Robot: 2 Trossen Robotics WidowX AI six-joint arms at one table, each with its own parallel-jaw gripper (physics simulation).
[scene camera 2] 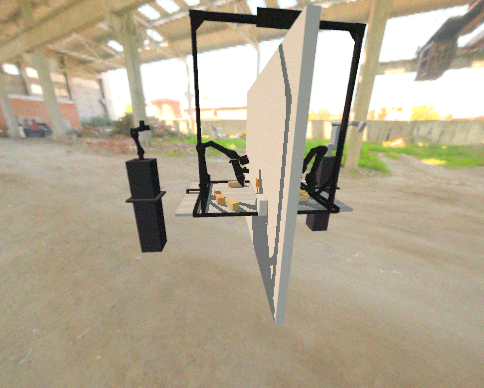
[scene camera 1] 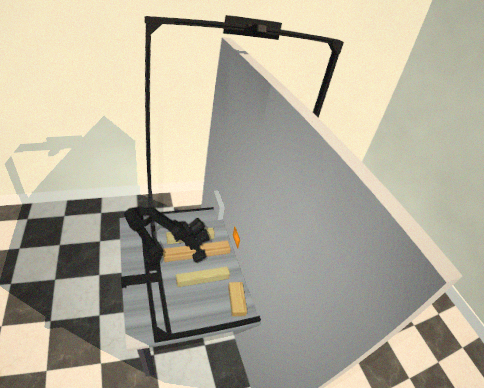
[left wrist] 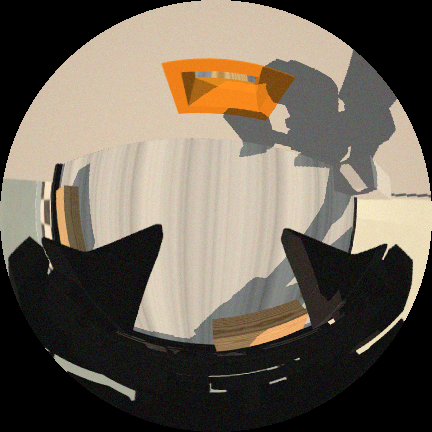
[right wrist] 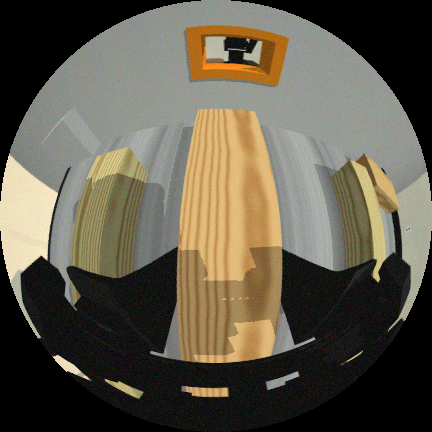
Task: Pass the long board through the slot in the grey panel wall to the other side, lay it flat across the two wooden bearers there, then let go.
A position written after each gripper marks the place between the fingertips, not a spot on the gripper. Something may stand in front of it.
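Left wrist view: the left gripper [left wrist: 224,232], open and holding nothing, and an orange-framed slot [left wrist: 191,94]. Right wrist view: the right gripper [right wrist: 227,250] and the same orange-framed slot [right wrist: 273,47].
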